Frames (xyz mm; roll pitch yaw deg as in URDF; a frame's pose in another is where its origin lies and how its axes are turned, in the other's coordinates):
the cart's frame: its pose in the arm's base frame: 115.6 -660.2 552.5 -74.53 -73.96 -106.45
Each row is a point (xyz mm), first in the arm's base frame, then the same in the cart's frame.
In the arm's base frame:
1: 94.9 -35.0 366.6
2: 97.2 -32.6 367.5
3: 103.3 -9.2 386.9
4: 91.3 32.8 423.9
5: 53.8 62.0 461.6
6: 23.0 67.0 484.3
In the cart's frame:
1: -342.7 -553.0 -51.3
2: -342.7 -555.5 -49.0
3: -330.7 -583.3 -42.1
4: -305.3 -633.6 -52.5
5: -273.9 -671.5 -87.9
6: -251.0 -682.2 -117.0

